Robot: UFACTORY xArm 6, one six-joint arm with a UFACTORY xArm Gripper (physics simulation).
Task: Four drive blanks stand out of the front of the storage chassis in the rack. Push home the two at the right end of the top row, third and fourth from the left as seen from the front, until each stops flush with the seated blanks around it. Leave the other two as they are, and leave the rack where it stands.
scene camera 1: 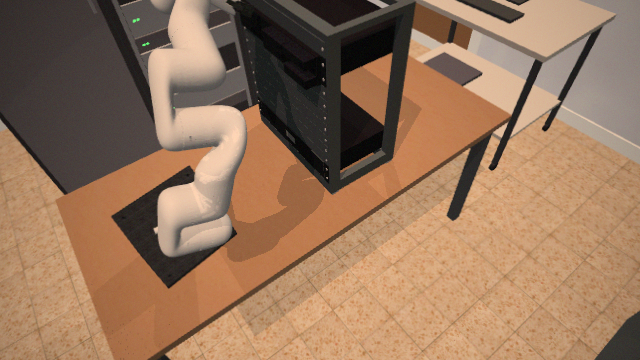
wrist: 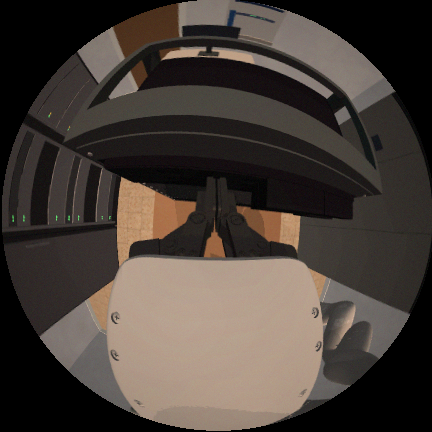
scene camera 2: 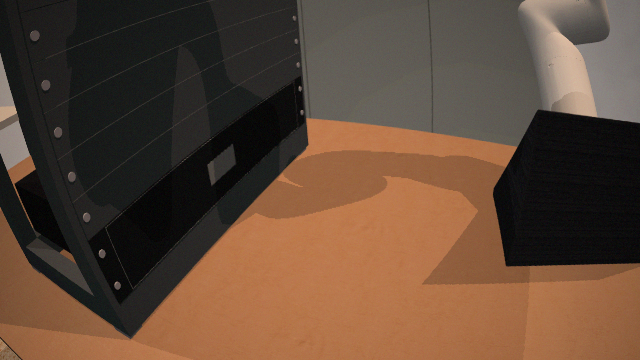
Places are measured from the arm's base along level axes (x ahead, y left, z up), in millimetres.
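Pixels of known places: gripper, between the fingertips: point(scene camera 1: 251, 12) point(wrist: 214, 189); arm's base, origin of its link: point(scene camera 2: 576, 164).
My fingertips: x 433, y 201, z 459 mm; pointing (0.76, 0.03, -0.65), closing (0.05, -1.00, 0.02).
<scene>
Ahead of a thing's pixels: the offset from my fingertips to its top centre. "spot": to the spot under its first point.
The open-frame rack point(scene camera 1: 334, 115) point(scene camera 2: 127, 317) point(wrist: 220, 102) stands upright on the table. The storage chassis point(scene camera 1: 367, 50) is in its upper part. At the right end of its top row, the third blank {23 mm down, 52 mm ahead, 118 mm right} point(scene camera 1: 280, 41) point(wrist: 297, 201) and the fourth blank {spot: 22 mm down, 29 mm ahead, 277 mm right} point(scene camera 1: 314, 56) point(wrist: 339, 207) stand out side by side. Another blank {80 mm down, 52 mm ahead, 228 mm right} point(scene camera 1: 300, 75) stands out below them; the remaining one is too dark to tell. My gripper point(scene camera 1: 246, 12) point(wrist: 214, 189) is shut and empty, its tips at the chassis front, left of the third blank. Whether they touch anything is hidden. The blanks do not show in scene camera 2.
The arm's dark base plate point(scene camera 1: 140, 225) lies on the table point(scene camera 1: 270, 280) point(scene camera 2: 320, 300) in front of the rack. A dark unit point(scene camera 1: 362, 132) point(scene camera 2: 165, 215) fills the rack's bottom. Cabinets point(scene camera 1: 65, 90) point(scene camera 2: 370, 65) point(wrist: 360, 250) and a side table point(scene camera 1: 560, 30) stand around.
</scene>
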